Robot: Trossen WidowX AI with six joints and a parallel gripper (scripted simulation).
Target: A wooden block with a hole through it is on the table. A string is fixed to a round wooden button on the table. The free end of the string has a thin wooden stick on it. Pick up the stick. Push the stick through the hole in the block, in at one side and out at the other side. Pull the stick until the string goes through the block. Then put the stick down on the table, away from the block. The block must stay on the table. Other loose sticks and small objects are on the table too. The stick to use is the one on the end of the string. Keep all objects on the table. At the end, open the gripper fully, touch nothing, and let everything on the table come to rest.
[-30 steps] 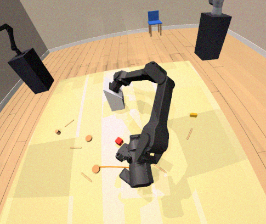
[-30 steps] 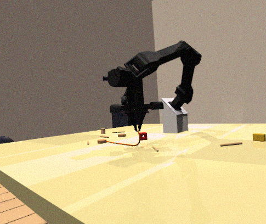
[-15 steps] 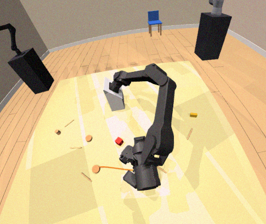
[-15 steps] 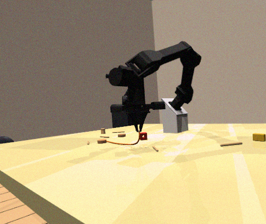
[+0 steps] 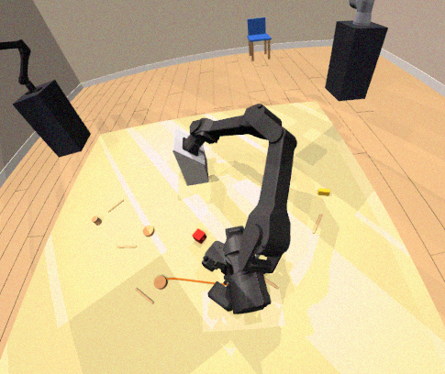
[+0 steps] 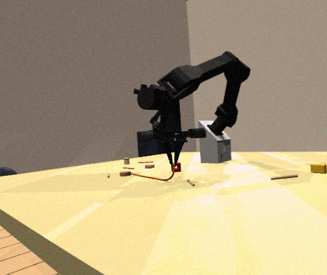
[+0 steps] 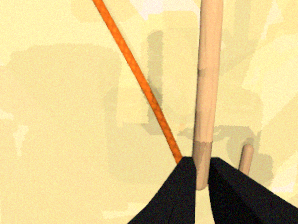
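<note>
Now: the red block 16 cm behind my gripper tip, 12 cm to the right of it and 3 cm below it. From my gripper tip the other things lie so: thin wooden stick (1 cm behind, 1 cm to the right); yellow block (25 cm behind, 32 cm to the left, 3 cm below); round wooden button (3 cm behind, 25 cm to the right, 4 cm below).
</note>
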